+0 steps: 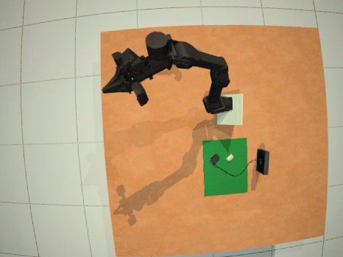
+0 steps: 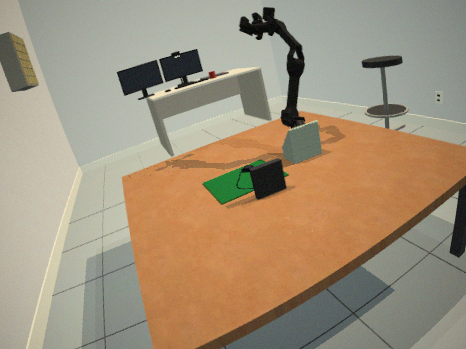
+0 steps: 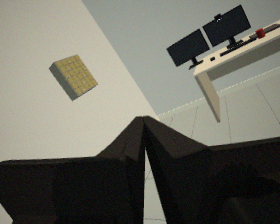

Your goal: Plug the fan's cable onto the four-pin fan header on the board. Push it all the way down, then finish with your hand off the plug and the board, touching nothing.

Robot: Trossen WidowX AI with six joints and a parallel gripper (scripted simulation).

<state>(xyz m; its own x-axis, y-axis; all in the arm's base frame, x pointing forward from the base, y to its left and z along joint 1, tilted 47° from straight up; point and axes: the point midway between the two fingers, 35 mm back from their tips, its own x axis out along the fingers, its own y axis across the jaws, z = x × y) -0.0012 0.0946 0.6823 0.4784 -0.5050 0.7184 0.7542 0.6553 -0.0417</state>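
Now: the dark fan plug 29 cm ahead of my gripper tip, 42 cm to the left of it and 62 cm below it. Also, from my gripper tip: green board: 35 cm ahead, 48 cm to the left, 64 cm below; then pale fan header: 29 cm ahead, 50 cm to the left, 63 cm below; then black fan: 31 cm ahead, 66 cm to the left, 57 cm below.
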